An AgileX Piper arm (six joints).
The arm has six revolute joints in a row. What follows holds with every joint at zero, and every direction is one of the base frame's. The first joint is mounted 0.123 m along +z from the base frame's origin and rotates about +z. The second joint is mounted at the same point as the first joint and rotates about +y. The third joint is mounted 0.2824 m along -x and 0.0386 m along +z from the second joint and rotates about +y. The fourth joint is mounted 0.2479 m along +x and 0.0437 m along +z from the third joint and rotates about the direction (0.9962, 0, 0.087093). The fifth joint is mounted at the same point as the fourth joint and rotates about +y. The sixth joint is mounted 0.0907 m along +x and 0.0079 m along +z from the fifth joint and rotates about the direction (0.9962, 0, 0.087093). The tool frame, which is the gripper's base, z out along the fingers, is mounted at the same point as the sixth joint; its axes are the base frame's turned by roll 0, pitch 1.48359 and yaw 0 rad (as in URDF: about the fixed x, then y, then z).
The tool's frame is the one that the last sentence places.
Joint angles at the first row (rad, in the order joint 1, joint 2, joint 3, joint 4, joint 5, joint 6):
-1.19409 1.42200 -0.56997 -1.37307 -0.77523 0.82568
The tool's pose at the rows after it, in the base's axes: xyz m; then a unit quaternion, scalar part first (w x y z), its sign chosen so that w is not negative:
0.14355, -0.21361, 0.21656, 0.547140, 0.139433, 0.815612, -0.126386
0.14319, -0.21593, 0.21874, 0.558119, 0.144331, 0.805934, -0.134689
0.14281, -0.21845, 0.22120, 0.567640, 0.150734, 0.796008, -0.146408
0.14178, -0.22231, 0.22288, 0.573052, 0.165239, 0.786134, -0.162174
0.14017, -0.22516, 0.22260, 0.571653, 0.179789, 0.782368, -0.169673
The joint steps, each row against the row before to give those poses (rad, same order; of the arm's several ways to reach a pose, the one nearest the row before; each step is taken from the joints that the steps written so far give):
-0.02928 -0.00001 0.00000 0.04478 -0.00651 -0.02973
-0.00427 0.00223 -0.00003 0.04606 -0.01170 -0.03114
-0.00160 0.00045 0.00003 0.05237 -0.00420 -0.03483
0.00002 0.00172 -0.00002 0.06585 0.01195 -0.03765
-0.00240 0.00226 0.00002 0.03285 0.01672 -0.01050

